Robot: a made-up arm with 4 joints.
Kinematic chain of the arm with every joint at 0, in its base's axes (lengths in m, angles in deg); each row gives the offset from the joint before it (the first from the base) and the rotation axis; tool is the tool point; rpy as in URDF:
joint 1: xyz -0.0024 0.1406 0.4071 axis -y
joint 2: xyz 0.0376 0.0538 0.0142 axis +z
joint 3: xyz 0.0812 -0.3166 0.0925 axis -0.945 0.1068 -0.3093
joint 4: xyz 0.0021 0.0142 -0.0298 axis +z
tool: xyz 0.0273 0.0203 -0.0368 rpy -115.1 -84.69 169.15
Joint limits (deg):
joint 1: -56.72..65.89
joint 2: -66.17..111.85
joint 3: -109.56..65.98
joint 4: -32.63..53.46
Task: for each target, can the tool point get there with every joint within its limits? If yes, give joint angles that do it. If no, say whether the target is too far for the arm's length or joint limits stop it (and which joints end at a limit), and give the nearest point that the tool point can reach.
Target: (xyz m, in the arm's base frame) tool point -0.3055 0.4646 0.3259
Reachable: no: joint limits stop it (at a limit: joint 2, joint 3, joint 4) | nearest point -0.2448 0.0461 0.3421 | short by 0.423 m
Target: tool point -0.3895 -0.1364 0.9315
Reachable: no: too far | nearest point -0.1659 -0.0505 0.6286 | short by 0.386 m
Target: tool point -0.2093 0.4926 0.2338
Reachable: no: joint limits stop it (at a limit: joint 1, joint 2) | nearest point 0.1715 0.3975 0.2138 | short by 0.393 m
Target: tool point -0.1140 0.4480 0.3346
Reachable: no: joint limits stop it (at a limit: joint 1, joint 2) | nearest point 0.1741 0.3907 0.2352 | short by 0.310 m
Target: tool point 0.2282 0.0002 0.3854
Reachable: yes | joints -27.24 19.46 -47.34 -6.68
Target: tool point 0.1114 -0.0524 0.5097
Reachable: yes | joints -7.16 -6.92 -68.95 -2.59
